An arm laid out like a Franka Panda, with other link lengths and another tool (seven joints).
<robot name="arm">
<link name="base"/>
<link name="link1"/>
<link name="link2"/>
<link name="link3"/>
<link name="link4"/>
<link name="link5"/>
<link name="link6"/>
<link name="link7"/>
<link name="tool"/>
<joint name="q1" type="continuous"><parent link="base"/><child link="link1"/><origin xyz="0.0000 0.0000 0.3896" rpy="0.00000 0.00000 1.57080"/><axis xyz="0 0 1"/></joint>
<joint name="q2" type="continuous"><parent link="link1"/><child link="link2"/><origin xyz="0.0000 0.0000 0.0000" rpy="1.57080 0.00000 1.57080"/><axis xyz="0 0 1"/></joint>
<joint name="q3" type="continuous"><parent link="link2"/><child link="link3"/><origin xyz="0.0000 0.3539 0.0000" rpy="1.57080 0.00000 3.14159"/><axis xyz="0 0 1"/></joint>
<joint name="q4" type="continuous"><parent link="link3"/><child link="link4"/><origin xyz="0.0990 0.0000 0.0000" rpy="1.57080 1.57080 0.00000"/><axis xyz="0 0 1"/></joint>
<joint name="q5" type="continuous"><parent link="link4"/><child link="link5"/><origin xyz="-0.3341 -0.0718 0.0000" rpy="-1.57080 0.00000 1.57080"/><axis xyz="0 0 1"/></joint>
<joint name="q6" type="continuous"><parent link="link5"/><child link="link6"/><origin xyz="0.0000 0.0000 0.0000" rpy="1.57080 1.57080 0.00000"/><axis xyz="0 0 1"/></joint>
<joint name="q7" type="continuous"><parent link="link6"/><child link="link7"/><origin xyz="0.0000 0.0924 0.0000" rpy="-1.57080 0.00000 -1.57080"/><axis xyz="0 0 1"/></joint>
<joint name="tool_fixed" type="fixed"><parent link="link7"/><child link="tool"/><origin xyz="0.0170 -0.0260 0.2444" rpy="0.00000 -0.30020 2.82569"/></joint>
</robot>
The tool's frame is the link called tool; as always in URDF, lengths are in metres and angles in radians. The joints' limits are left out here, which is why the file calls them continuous.
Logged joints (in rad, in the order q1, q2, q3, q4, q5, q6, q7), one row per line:
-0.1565 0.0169 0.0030 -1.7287 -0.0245 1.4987 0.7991
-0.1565 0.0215 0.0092 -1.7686 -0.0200 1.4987 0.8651
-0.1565 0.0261 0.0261 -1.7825 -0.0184 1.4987 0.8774
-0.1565 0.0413 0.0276 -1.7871 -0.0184 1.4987 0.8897
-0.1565 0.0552 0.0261 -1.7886 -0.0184 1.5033 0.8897
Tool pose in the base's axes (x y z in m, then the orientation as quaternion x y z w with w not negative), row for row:
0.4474 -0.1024 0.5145 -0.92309 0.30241 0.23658 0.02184
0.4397 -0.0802 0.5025 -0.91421 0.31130 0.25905 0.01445
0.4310 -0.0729 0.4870 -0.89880 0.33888 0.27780 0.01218
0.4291 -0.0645 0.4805 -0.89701 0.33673 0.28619 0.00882
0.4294 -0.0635 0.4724 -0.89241 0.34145 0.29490 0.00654
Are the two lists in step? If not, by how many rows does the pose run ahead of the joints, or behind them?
The pose runs 1 row behind the joints: the pose in row i belongs to the joints in row i - 1.
